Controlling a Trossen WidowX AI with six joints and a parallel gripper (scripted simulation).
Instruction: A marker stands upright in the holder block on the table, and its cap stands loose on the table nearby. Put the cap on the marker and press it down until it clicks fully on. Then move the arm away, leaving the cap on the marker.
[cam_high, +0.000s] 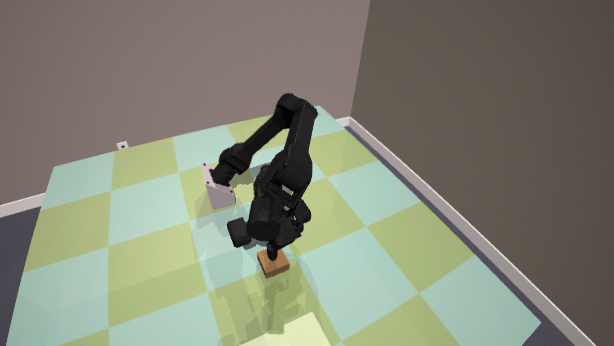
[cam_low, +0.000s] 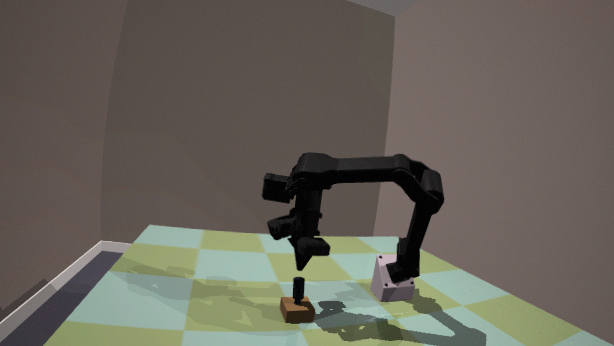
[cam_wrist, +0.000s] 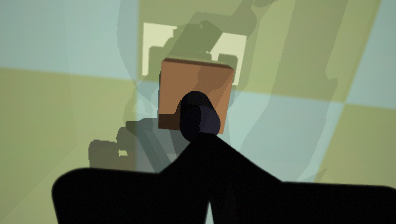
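The marker cap lies 50 mm below my gripper tip.
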